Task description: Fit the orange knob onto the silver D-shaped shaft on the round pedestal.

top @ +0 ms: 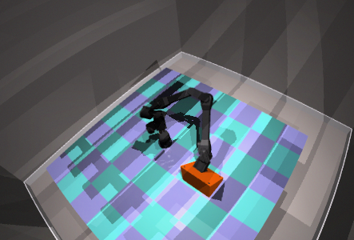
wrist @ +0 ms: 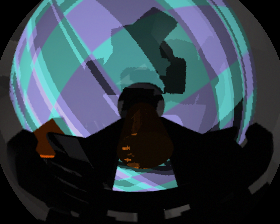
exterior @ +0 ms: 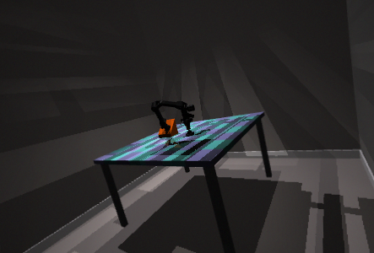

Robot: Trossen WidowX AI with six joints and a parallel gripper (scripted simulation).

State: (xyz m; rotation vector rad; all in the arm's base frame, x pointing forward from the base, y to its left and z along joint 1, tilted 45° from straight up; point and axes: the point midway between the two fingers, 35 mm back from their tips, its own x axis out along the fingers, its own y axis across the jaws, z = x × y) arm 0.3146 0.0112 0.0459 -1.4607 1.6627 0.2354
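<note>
Now: gripper tip 3 cm below the orange knob. The rest, counted from my gripper tip: dark round pedestal: 4 cm below.
</note>
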